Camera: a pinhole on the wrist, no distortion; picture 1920 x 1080 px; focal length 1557.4 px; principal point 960.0 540.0 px. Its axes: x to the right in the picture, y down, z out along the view. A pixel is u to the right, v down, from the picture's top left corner.
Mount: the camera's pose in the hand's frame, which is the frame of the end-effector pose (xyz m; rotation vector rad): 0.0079 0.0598 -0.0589 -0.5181 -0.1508 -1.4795
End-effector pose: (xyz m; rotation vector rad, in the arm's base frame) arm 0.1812 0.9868 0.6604 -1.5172 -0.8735 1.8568
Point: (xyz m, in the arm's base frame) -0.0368 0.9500 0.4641
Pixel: 969 847
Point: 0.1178 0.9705 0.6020
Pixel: 1708 511
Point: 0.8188 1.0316 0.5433
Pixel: behind the camera
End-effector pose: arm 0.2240 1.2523 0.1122 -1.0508 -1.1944 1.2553
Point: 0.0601 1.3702 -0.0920
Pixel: 576 877
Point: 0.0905 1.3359 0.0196
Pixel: 1215 801
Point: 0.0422 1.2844 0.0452
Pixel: 1448 355
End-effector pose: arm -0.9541 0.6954 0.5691 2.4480 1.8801 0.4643
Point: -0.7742 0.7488 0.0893
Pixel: 1672 49
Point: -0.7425 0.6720 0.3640
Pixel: 1083 43
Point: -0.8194 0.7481 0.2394
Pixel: 1732 113
